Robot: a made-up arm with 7 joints.
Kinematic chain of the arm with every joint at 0, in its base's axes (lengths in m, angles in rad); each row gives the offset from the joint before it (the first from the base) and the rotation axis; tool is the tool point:
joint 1: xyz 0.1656 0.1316 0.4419 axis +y
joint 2: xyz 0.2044 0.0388 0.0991 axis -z
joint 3: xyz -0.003 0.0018 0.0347 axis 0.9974 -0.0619 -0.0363
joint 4: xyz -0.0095 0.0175 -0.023 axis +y
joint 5: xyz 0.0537 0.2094 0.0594 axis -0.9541 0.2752 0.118
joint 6: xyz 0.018 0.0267 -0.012 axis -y
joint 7: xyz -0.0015 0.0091 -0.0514 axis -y
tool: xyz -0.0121 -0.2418 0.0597
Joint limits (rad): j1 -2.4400..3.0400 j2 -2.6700..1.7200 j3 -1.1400..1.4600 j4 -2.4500..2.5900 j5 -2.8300..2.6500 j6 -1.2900..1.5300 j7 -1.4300..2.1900
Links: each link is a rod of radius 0.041 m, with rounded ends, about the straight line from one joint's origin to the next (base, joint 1, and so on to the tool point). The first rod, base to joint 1, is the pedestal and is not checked.
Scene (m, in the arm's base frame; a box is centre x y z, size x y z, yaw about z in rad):
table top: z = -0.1
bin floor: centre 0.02 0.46 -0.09 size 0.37 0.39 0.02 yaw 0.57
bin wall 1: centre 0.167 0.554 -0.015 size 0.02 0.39 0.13 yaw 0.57
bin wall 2: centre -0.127 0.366 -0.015 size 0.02 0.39 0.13 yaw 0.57
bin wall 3: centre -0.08 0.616 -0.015 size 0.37 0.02 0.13 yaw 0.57
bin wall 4: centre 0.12 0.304 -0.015 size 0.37 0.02 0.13 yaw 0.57
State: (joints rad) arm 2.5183 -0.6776 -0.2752 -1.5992 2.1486 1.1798 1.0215
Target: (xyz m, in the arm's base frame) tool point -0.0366 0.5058 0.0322
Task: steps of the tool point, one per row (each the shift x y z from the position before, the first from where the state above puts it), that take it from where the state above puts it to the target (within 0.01 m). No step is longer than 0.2 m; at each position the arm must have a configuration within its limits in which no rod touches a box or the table.
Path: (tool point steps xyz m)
1: -0.0518 0.0495 0.0208
2: -0.0419 0.0293 0.0349
3: -0.0429 0.1299 -0.0952
4: -0.0911 0.0851 -0.1061
5: -0.1173 0.0265 -0.1037
6: -0.1192 -0.0316 -0.0884

